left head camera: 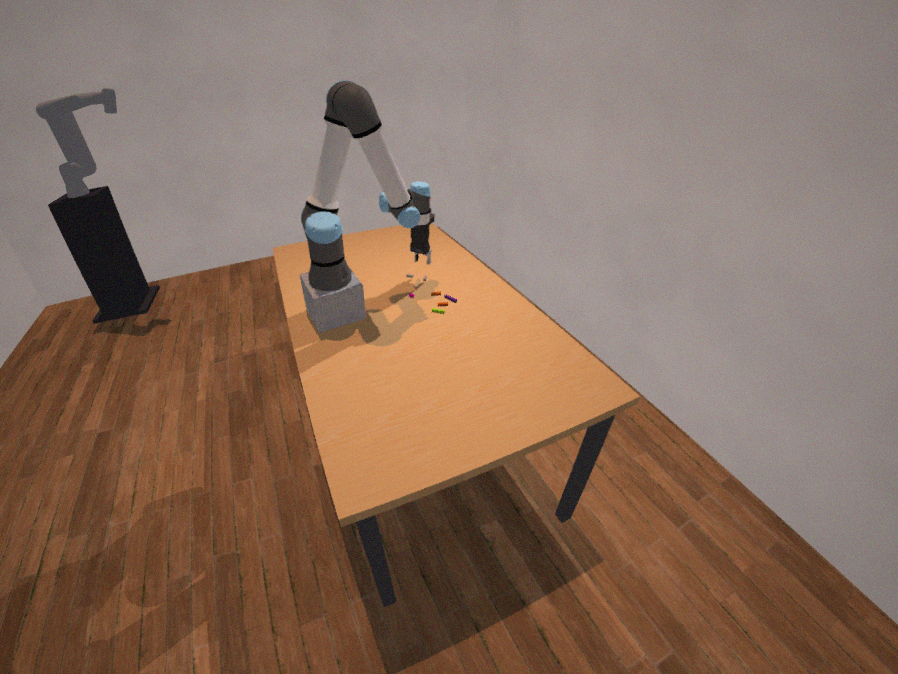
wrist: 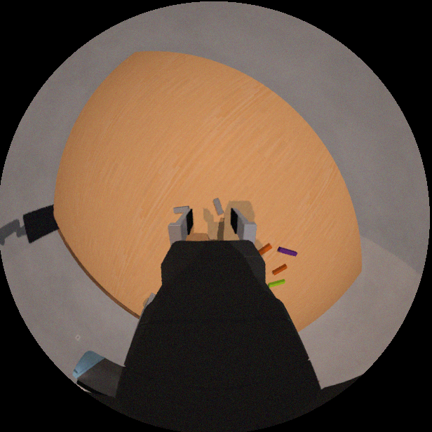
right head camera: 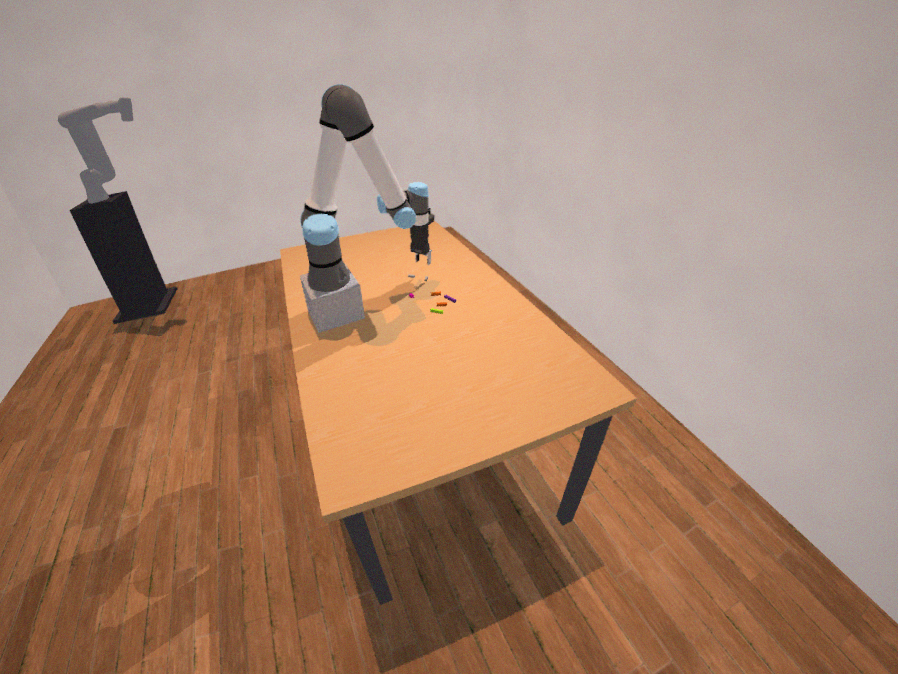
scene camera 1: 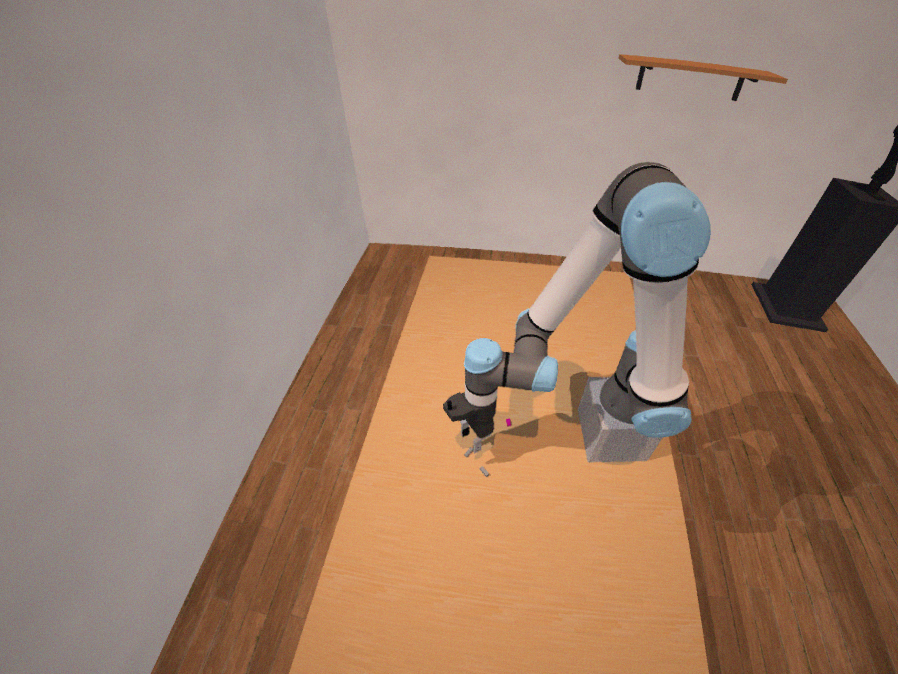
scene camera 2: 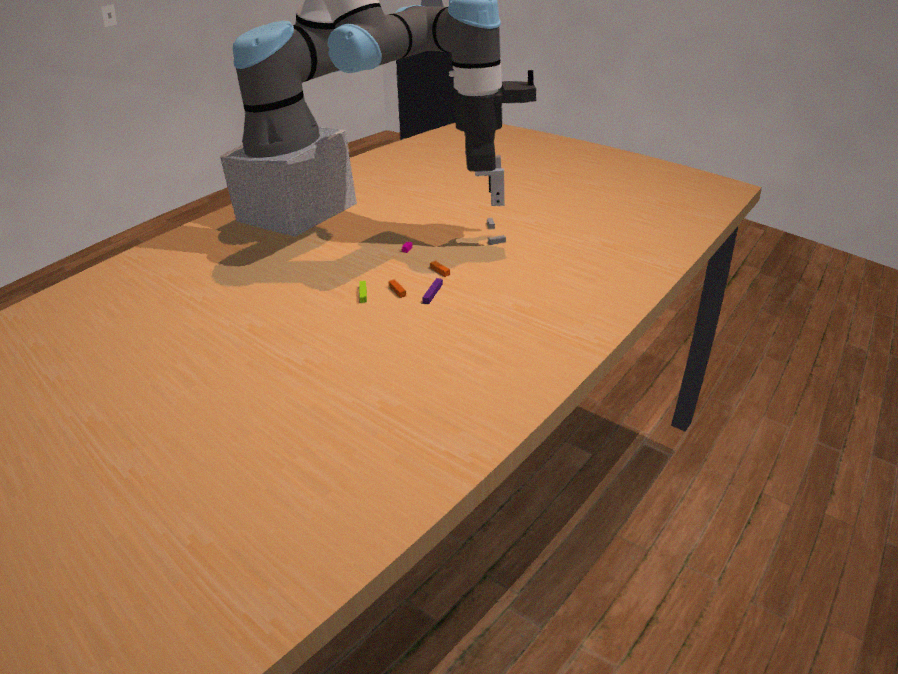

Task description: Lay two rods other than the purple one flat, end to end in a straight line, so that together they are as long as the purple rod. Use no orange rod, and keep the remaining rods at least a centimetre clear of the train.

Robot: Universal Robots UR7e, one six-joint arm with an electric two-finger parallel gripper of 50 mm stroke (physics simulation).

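Pixels of known places: gripper, fingertip midpoint: (left head camera: 422,262) (right head camera: 423,262) (scene camera 1: 471,442) (scene camera 2: 496,198); arm's base, origin of the base link: (left head camera: 330,279) (right head camera: 329,280) (scene camera 1: 627,401) (scene camera 2: 281,142).
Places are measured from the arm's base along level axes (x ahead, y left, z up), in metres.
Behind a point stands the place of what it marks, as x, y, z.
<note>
My gripper (left head camera: 422,258) {0.398, 0.167, -0.076} (scene camera 1: 471,438) {0.398, 0.167, -0.076} (scene camera 2: 495,195) {0.398, 0.167, -0.076} (wrist: 211,215) is open and empty, above the table near two grey rods. One grey rod (left head camera: 425,278) {0.405, 0.155, -0.147} (scene camera 1: 469,451) {0.403, 0.160, -0.145} (scene camera 2: 496,239) {0.408, 0.156, -0.147} (wrist: 218,206) and the other grey rod (left head camera: 409,275) {0.348, 0.206, -0.148} (scene camera 1: 484,471) {0.350, 0.210, -0.146} (scene camera 2: 491,223) {0.359, 0.200, -0.145} (wrist: 181,209) lie apart, at an angle. The purple rod (left head camera: 450,298) {0.446, -0.039, -0.149} (scene camera 2: 433,290) {0.454, -0.041, -0.146} (wrist: 287,251) and the lime green rod (left head camera: 438,311) {0.369, -0.113, -0.149} (scene camera 2: 362,291) {0.377, -0.113, -0.145} (wrist: 276,283) lie flat, apart from each other. A short magenta rod (left head camera: 411,295) {0.307, 0.036, -0.148} (scene camera 1: 508,422) {0.309, 0.042, -0.146} (scene camera 2: 406,247) {0.315, 0.032, -0.147} lies nearer the arm's base; it does not show in the wrist view.
Two orange rods, one (scene camera 2: 439,268) {0.411, 0.015, -0.147} (wrist: 265,249) beside the purple rod and one (scene camera 2: 397,288) {0.410, -0.073, -0.145} (wrist: 279,269) between purple and green, lie on the table (scene camera 2: 290,435) {0.550, -0.363, -0.155}. The arm's grey base block (left head camera: 333,301) {-0.006, -0.090, -0.041} (scene camera 2: 290,188) {0.102, -0.052, -0.059} stands at one long side of the table.
</note>
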